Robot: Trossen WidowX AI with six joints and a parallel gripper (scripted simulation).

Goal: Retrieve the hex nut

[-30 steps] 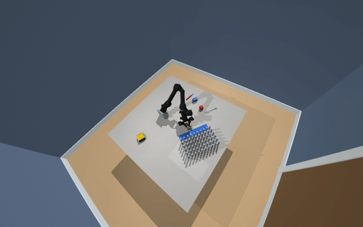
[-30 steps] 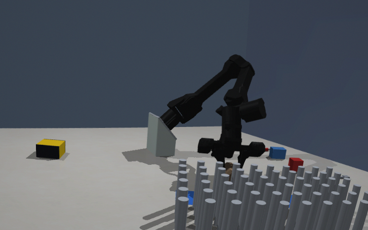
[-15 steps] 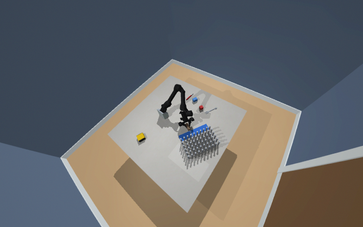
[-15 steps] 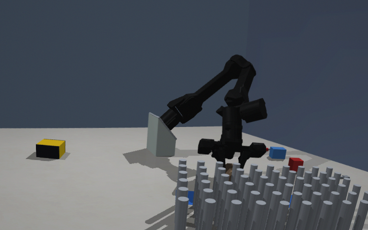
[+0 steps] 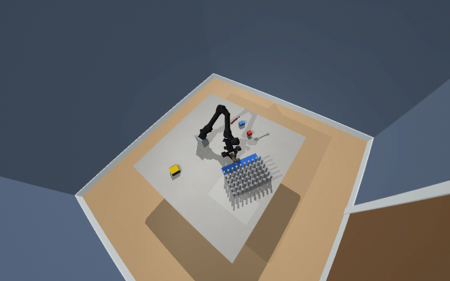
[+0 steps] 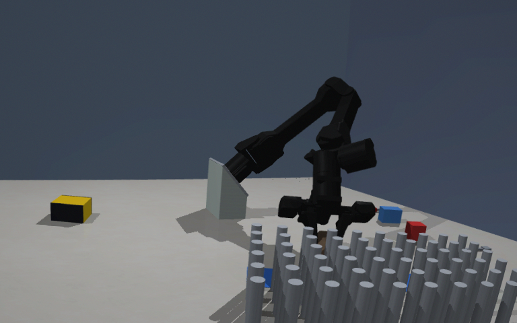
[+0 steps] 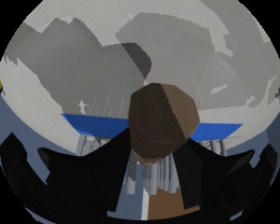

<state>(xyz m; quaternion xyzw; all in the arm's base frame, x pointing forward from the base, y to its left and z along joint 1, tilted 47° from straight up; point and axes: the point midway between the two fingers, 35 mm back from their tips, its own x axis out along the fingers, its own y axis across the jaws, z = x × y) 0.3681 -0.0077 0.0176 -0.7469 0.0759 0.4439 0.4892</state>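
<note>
My gripper tip is now 80 mm short of the blue taped strip and 30 mm above it. Round my gripper tip: red block (20 mm behind, 340 mm to the left, 10 mm below); grey wrench-like tool (110 mm ahead, 380 mm to the left, 30 mm below); blue block (160 mm behind, 410 mm to the left, 10 mm below).
</note>
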